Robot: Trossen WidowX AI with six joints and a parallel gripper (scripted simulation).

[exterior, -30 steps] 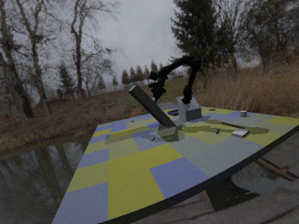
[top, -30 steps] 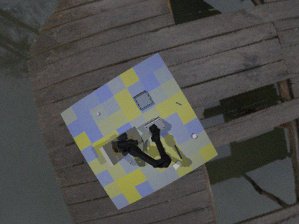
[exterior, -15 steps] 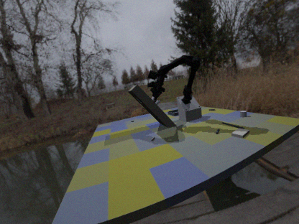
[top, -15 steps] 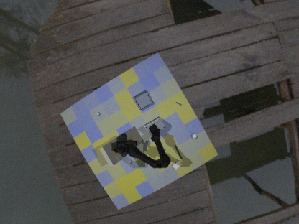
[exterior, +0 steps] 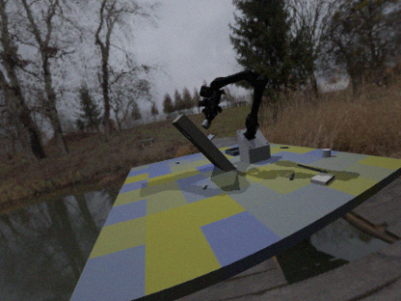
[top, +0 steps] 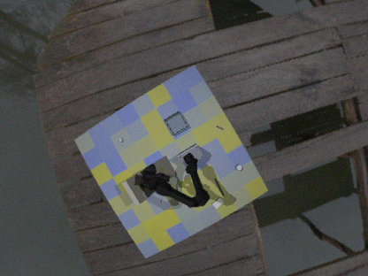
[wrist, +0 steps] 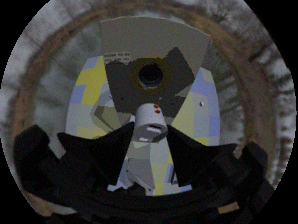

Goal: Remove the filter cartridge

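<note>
My gripper tip is 35 cm past the square tray, 25 cm to the left of it and 28 cm above it. From my gripper tip the other things lie so: white flat block: 23 cm behind, 53 cm to the left, 28 cm below; then white dot: 13 cm ahead, 42 cm to the right, 28 cm below; then white round cartridge: right at my gripper tip.
</note>
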